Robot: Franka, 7 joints.
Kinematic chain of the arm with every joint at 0, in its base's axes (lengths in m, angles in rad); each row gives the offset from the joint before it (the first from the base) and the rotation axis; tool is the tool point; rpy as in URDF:
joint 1: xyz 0 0 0.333 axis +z
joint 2: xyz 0 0 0 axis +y
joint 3: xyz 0 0 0.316 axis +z
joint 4: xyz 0.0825 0 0 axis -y
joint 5: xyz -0.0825 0 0.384 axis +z
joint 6: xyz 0 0 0 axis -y
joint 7: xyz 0.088 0 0 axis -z
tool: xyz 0 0 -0.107 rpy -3.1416 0 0
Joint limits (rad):
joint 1: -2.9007..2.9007
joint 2: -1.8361..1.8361
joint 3: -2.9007..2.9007
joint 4: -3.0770..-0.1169
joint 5: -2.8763..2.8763
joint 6: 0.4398..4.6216
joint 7: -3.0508..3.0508
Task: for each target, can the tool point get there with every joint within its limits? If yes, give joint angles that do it. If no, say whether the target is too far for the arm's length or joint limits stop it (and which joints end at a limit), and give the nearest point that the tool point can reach.
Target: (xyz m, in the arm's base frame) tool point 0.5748 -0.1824 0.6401
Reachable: yes | joints 0.8940 1.2797 -2.0308 -1.8331 2.2630 2.0475 0.1569
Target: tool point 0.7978 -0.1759 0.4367
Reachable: yes | joints -0.4923 1.3564 1.6930 -0.5448 -2.0845 1.5793 0.1260
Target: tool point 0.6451 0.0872 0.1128
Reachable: yes | joints -0.6901 1.2223 1.0490 -1.7519 1.1386 3.0633 0.7618
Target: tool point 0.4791 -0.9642 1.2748
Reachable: no: too far | nearest point 0.2873 -0.5783 0.8978 | short by 0.573 m
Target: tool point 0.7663 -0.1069 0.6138
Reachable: yes | joints -0.1775 0.6464 0.1365 -0.9059 -1.1555 2.2046 -2.4856
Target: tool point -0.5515 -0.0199 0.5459
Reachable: yes | joints 1.3197 0.3557 1.8780 -2.0465 1.3637 2.0734 0.2765
